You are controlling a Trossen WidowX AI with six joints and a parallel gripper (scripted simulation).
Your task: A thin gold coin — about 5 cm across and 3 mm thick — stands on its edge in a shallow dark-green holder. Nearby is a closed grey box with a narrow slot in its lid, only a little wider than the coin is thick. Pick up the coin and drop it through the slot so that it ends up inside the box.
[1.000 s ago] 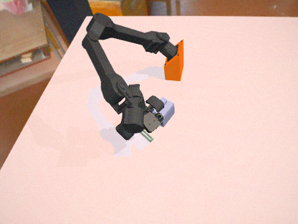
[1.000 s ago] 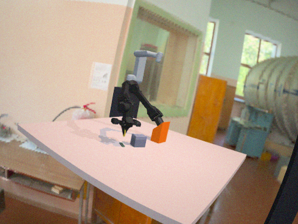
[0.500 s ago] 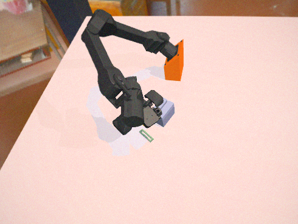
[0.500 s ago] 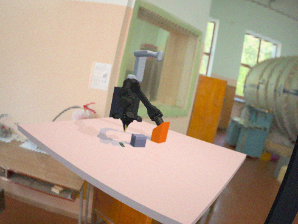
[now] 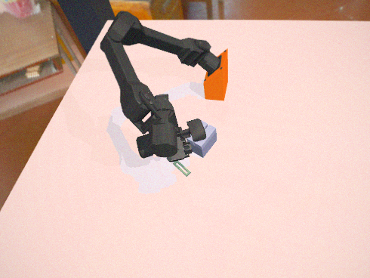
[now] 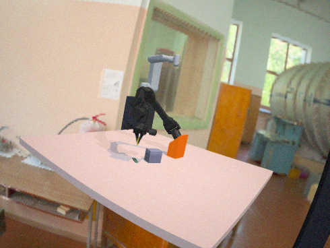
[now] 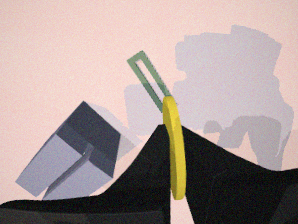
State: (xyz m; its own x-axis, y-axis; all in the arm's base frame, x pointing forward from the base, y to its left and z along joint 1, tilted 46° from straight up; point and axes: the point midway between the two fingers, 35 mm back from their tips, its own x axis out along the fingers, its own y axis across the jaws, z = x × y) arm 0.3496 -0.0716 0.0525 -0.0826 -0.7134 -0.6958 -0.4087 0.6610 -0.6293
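The coin is 10 mm above my gripper tip.
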